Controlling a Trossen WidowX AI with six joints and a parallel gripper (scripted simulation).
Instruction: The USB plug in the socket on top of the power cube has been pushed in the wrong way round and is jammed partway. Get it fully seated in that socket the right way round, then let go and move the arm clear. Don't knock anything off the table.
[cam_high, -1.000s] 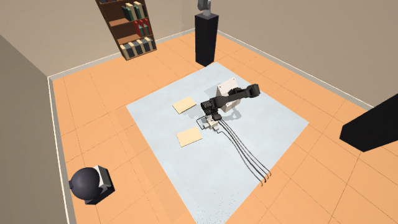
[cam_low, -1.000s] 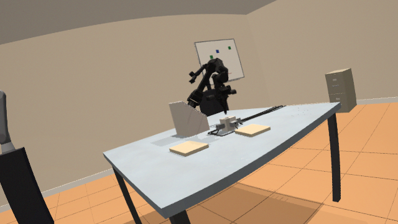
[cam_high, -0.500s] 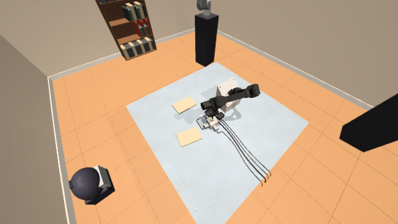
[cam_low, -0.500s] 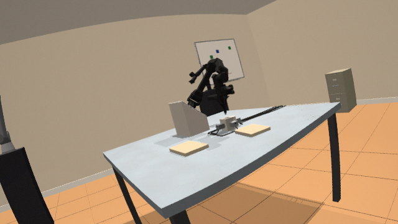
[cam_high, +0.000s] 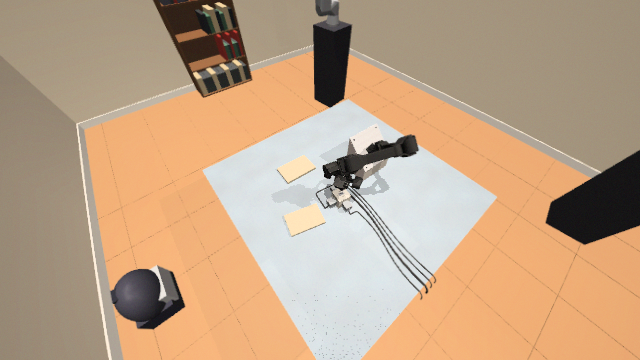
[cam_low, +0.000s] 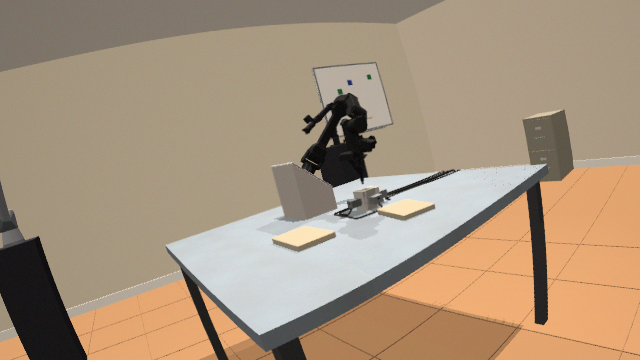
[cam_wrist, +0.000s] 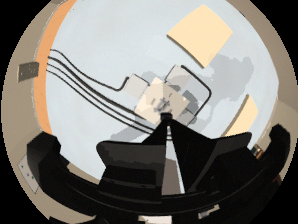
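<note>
The dark USB plug is 20 mm below my gripper tip.
</note>
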